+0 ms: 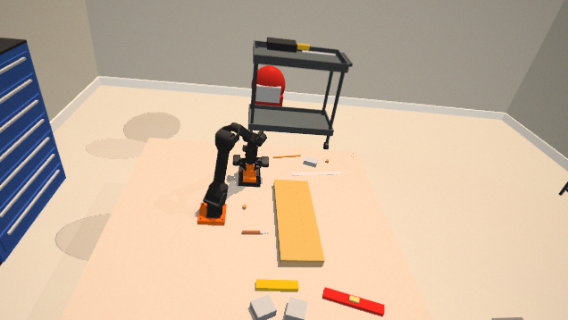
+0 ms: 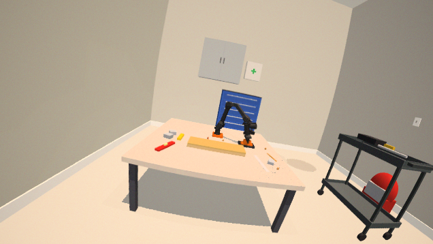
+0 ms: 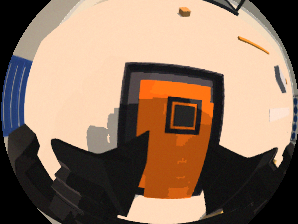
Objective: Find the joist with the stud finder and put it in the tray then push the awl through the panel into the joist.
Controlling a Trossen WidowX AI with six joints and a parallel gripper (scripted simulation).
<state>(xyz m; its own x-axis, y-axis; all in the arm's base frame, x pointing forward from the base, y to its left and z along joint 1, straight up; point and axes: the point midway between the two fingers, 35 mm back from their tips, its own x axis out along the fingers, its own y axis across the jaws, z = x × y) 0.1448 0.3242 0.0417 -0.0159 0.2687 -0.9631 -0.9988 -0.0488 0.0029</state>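
Now: gripper tip 1 cm to the right of the stud finder and 2 cm below it. From my gripper tip the other things lie so: pencil: 22 cm ahead, 22 cm to the left, 3 cm below; then white ruler: 38 cm ahead, 7 cm to the left, 3 cm below; then dark tray: 1 cm to the right, 2 cm below.
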